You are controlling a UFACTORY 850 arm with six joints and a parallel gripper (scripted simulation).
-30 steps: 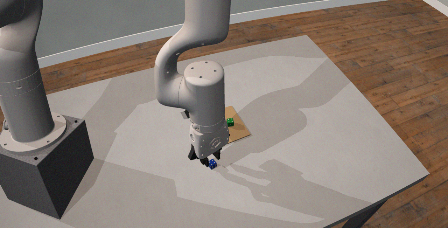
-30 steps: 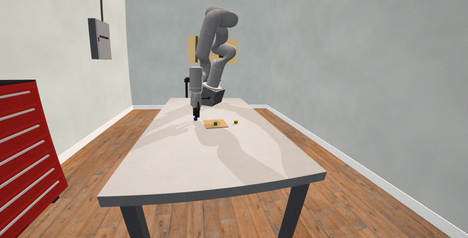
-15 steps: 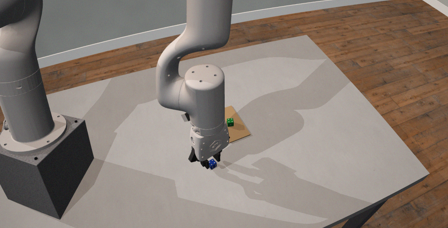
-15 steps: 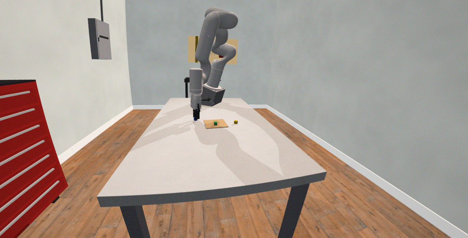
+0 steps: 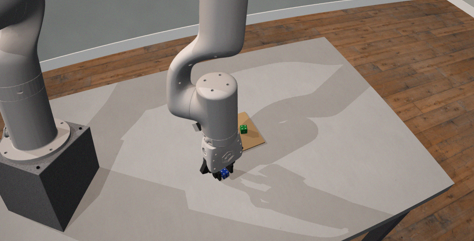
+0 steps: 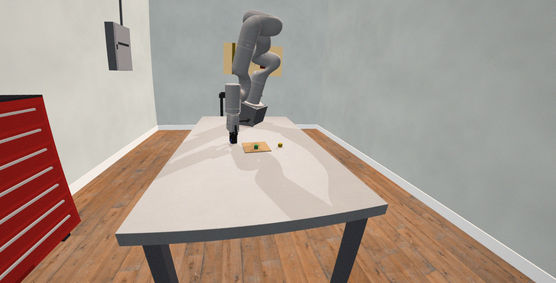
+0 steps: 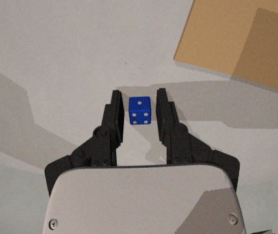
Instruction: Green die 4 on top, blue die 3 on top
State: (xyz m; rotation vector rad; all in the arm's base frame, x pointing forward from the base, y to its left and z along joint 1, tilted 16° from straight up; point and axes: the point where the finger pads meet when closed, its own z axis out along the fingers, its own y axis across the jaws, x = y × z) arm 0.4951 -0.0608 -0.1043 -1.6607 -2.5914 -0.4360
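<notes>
Now: hand 1 cm to the left of the blue die and 1 cm above it. Also, from my hand: tan mat 6 cm ahead, 13 cm to the left, 2 cm below; then yellow die 5 cm ahead, 27 cm to the left, 1 cm below; then green die 9 cm ahead, 13 cm to the left, 1 cm below.
</notes>
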